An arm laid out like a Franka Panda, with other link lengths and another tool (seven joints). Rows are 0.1 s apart.
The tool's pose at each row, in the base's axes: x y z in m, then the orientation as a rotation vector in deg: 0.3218, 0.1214, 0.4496, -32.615, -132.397, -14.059; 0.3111, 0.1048, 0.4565, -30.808, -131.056, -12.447; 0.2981, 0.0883, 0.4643, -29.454, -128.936, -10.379; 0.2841, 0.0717, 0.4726, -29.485, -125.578, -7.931; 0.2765, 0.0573, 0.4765, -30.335, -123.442, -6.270; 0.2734, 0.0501, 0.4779, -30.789, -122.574, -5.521; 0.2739, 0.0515, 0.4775, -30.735, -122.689, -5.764; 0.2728, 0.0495, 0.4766, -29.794, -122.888, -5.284; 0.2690, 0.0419, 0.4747, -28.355, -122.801, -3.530
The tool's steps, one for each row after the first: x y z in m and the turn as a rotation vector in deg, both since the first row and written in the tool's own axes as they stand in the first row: 0.0062, -0.0196, -0.0039, 1.872, 1.532, -0.441; 0.0145, -0.0402, -0.0070, 4.018, 3.625, -0.255; 0.0237, -0.0613, -0.0098, 6.132, 6.506, 1.321; 0.0265, -0.0776, -0.0127, 7.286, 8.106, 2.958; 0.0271, -0.0854, -0.0142, 7.773, 8.712, 3.728; 0.0270, -0.0839, -0.0138, 7.600, 8.652, 3.587; 0.0264, -0.0862, -0.0131, 8.254, 8.616, 3.013; 0.0250, -0.0947, -0.0119, 10.048, 8.762, 2.538
